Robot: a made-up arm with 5 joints.
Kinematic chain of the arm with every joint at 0, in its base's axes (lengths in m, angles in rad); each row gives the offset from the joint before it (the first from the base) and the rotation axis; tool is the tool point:
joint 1: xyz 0 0 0.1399 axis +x
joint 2: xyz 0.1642 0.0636 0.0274 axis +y
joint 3: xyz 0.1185 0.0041 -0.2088 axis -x
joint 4: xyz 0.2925 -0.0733 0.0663 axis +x
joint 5: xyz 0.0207 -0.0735 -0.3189 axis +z
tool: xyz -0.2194 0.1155 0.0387
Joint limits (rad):
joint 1: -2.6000..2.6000
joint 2: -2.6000..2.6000
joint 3: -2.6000..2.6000
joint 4: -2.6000..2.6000
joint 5: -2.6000..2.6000
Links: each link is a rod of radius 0.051 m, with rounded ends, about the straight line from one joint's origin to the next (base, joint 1, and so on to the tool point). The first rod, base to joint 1, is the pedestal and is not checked.
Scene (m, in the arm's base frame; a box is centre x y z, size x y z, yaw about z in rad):
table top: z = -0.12
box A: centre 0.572 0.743 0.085 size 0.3 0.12 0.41 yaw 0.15
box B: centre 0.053 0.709 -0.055 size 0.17 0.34 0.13 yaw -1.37
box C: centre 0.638 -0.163 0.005 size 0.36 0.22 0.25 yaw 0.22
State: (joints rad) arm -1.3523 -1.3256 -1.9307 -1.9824 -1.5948
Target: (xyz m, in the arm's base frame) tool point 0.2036 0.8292 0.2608
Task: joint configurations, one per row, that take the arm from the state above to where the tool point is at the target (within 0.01 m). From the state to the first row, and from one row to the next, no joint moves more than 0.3 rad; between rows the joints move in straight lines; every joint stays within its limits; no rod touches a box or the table.
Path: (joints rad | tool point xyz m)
1: -1.0600 -1.5208 -2.0290 -2.0701 -1.6325 | 0.7810 0.5684 0.2665
2: -0.7677 -1.7159 -2.1272 -2.1577 -1.6701 | 0.6660 0.5947 0.5042
3: -0.9440 -2.0015 -2.0824 -1.9625 -1.6411 | 0.4446 0.7542 0.4199
4: -1.1204 -2.2872 -2.0376 -1.7673 -1.6121 | 0.2036 0.8292 0.2608

